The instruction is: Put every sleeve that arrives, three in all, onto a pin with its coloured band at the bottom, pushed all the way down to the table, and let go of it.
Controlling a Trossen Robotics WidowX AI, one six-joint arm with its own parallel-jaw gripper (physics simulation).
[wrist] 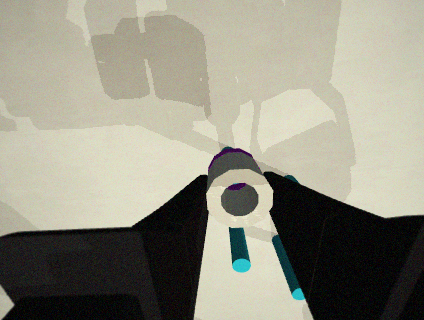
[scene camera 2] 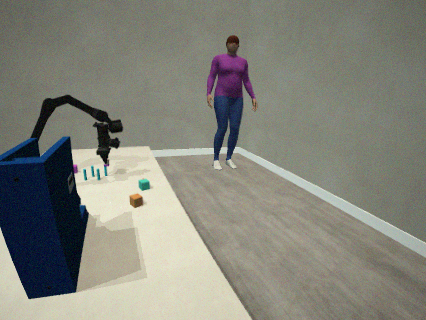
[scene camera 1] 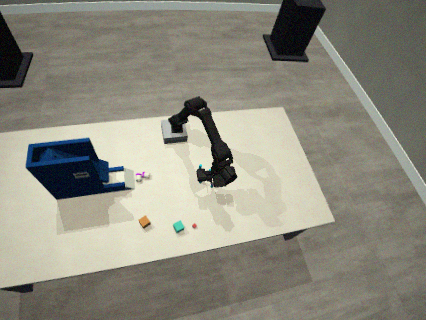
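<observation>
My gripper [scene camera 2: 106, 160] [wrist: 235, 180] is shut on a pale sleeve [wrist: 234, 167], held upright with its purple band at the lower end. In scene camera 2 it is just above a teal pin [scene camera 2: 105, 171]. In the wrist view a pin [wrist: 227, 148] peeks out behind the sleeve; I cannot tell whether they touch or line up. Other pins [scene camera 2: 85, 174] [scene camera 2: 92, 171] [scene camera 2: 98, 174] [wrist: 241, 250] [wrist: 288, 270] stand bare nearby. Two white sleeves [scene camera 1: 139, 177] [scene camera 1: 146, 175] with purple bands are at the chute's end. The arm hides the fingertips in scene camera 1.
A blue dispenser [scene camera 1: 70, 177] [scene camera 2: 42, 225] with a chute stands on the table [scene camera 1: 100, 250] [scene camera 2: 170, 260]. An orange cube [scene camera 1: 144, 221] [scene camera 2: 136, 200], a teal cube [scene camera 1: 178, 226] [scene camera 2: 144, 184] and a small red thing [scene camera 1: 194, 226] lie near the long edge. A person [scene camera 2: 230, 75] stands beyond the table.
</observation>
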